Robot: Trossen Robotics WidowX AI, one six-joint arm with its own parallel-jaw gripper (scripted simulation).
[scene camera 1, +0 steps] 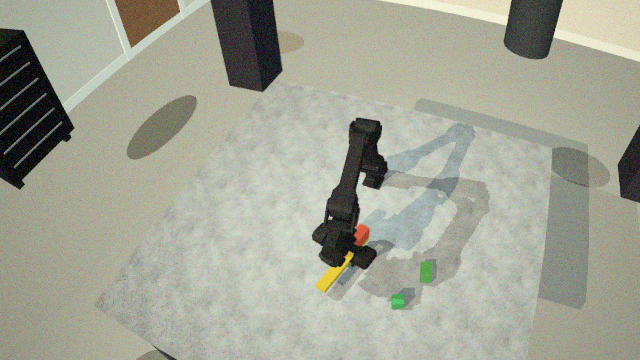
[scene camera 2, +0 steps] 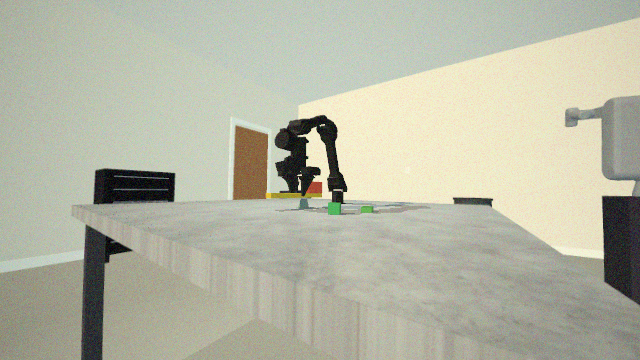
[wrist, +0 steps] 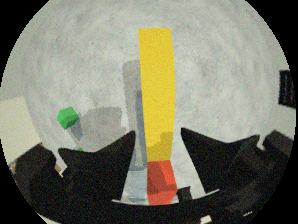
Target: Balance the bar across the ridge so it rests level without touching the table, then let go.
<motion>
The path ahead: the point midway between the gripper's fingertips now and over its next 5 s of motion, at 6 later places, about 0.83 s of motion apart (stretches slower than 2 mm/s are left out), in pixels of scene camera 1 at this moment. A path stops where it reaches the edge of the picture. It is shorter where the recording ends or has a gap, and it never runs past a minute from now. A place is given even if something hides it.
My gripper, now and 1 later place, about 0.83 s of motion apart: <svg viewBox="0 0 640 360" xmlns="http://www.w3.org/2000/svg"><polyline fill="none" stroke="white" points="344,260 343,242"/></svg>
</motion>
